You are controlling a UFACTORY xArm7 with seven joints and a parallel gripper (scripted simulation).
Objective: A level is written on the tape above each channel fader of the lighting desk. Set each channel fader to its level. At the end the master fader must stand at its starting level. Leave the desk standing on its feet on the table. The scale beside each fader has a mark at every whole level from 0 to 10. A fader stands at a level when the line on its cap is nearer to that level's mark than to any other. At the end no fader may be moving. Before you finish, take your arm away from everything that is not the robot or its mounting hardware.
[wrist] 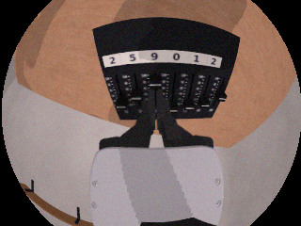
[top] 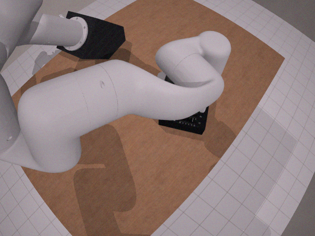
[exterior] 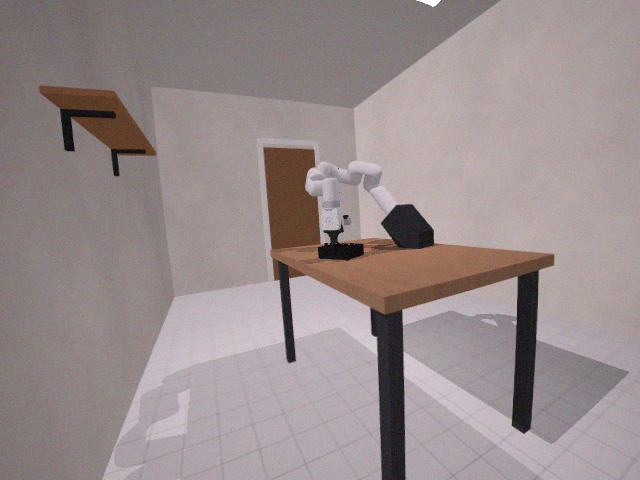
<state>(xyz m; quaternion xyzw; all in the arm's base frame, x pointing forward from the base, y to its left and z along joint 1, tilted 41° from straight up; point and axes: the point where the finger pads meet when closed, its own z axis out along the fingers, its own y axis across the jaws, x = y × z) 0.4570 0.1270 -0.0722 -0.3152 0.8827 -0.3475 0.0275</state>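
Now: the channel fader cap 2 cm to the right of my hand, 2 cm behind it and 1 cm below it. From my hand the other things lie so: master fader cap (7 cm to the left, 6 cm behind, 1 cm below); then fader (3 cm to the right, 3 cm ahead, 1 cm below).
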